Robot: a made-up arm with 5 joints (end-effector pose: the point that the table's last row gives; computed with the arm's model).
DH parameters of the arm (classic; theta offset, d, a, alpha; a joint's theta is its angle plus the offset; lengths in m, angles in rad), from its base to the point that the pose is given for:
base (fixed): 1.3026 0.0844 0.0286 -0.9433
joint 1: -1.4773 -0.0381 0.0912 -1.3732
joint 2: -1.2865 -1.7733 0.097 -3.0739
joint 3: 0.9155 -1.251 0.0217 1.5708
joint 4: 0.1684 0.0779 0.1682 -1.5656
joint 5: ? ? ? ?
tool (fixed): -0.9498 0.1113 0 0
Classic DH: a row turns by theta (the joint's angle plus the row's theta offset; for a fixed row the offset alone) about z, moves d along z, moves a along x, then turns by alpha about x.
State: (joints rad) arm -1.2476 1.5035 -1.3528 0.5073 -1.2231
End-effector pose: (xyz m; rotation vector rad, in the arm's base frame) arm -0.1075 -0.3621 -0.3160 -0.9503 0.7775 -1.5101
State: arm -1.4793 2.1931 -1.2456 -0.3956 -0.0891
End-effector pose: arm 0.0417 -0.1512 -0.3712 -0.9049 0.0817 -2.2500
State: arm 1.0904 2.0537 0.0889 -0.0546 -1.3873
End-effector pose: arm 0.4954 0.0459 0.3972 -1.5550 -2.0826 -0.3789
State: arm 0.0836 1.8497 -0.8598 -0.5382 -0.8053
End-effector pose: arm 0.2739 -0.3884 0.1621 -1.4761 -1.6523 -0.9186
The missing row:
joint 5: 0.9805 0.0176 -0.0923 2.6556
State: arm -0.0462 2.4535 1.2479 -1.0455 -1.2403
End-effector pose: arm 0.2656 -0.4404 0.2092 1.2424 2.0201 1.2827
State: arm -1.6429 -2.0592 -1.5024 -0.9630 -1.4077
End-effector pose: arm -0.1204 0.0125 -0.3289 0.9857 -0.4693 0.6157
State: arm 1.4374 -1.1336 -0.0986 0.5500 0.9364
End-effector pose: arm 0.3074 -0.4004 0.5747 1.5873 1.7793 -1.3771
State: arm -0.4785 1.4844 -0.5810 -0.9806 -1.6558
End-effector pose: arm -0.0039 -0.4527 0.0592 -1.9128 -1.5179 -0.9065
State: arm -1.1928 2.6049 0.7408 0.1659 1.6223
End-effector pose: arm -0.1673 -0.6518 -0.2305 -0.0124 -0.1730 0.6769
